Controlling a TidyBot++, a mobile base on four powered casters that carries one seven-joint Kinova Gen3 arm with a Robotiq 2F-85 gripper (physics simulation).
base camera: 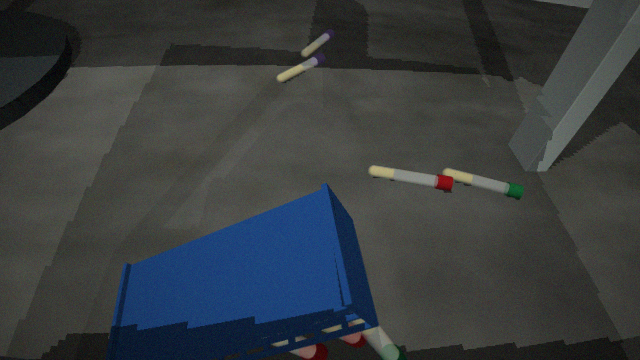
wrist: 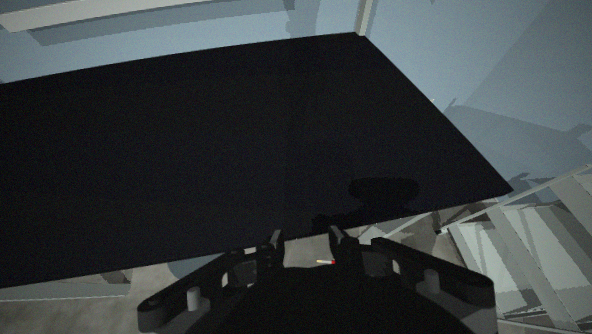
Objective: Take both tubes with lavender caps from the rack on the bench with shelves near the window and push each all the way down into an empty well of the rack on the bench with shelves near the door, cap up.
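Frame: origin at the arm's base, x ahead, y left, z up, level; millimetres.
Seen in the pictures: gripper, fingertip midpoint: (wrist: 306, 238).
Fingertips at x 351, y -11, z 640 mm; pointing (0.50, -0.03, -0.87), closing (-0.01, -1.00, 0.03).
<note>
Pixels of each thing's top centre, then the offset from my fingertips to it. Level surfaces: height alone.
- dark bench top, its level: dz -122 mm
- red-capped tube, middle of its top: (base camera: 411, 171) dx +62, dy -135, dz -1017 mm
- green-capped tube, middle of its top: (base camera: 484, 176) dx +60, dy -237, dz -1017 mm
Two tubes with purple-lavender caps, one (base camera: 317, 43) behind the other (base camera: 300, 69), lie on their sides on the floor at the top of the base camera view. The blue rack (base camera: 235, 265) lies tipped over on the floor at the bottom. Tubes with red caps (base camera: 316, 351) and a green cap (base camera: 392, 352) show at its lower edge, partly hidden. My gripper (wrist: 306, 238) is partly open with nothing between its fingers, over the edge of the dark bench top (wrist: 200, 150) in the wrist view. No second rack shows in either view.
A red-capped tube (base camera: 414, 178) and a green-capped tube (base camera: 490, 184) lie on the floor right of the rack. A small red-capped tube (wrist: 326, 261) shows far below between the fingers. A pale slanted post (base camera: 575, 100) stands at right, a dark round object (base camera: 30, 75) at upper left.
</note>
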